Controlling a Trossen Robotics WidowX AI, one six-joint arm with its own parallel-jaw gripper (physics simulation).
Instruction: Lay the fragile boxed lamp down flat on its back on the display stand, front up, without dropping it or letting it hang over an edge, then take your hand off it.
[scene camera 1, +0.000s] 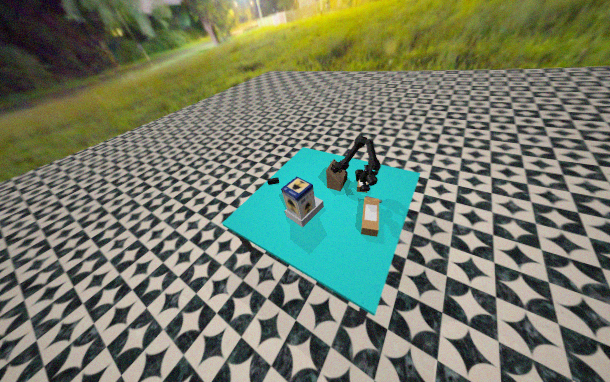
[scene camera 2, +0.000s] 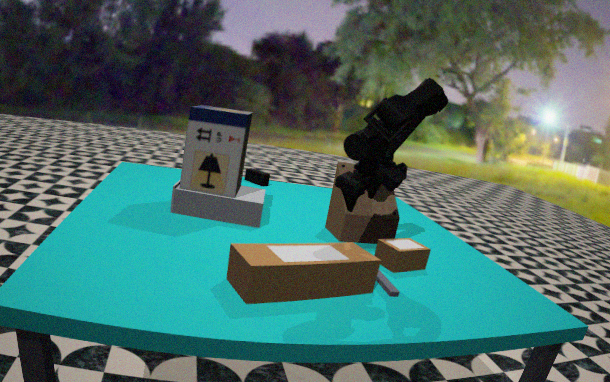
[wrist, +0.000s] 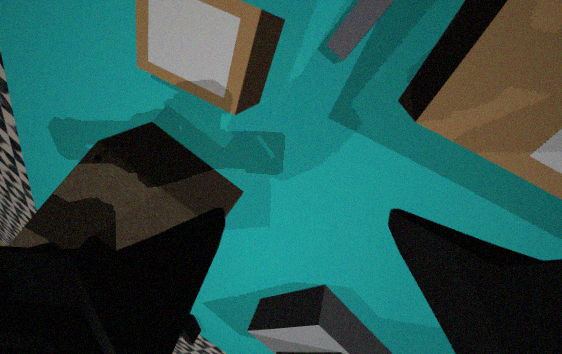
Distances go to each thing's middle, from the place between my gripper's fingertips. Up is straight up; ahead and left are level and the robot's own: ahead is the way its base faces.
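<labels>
My hand is 36 cm to the left of the grey display stand (scene camera 2: 246, 208), 29 cm short of it, and it's 12 cm above it. As for the boxed lamp (scene camera 2: 216, 141), that's 36 cm to the right of my hand, 32 cm ahead of it and 4 cm above it.
</labels>
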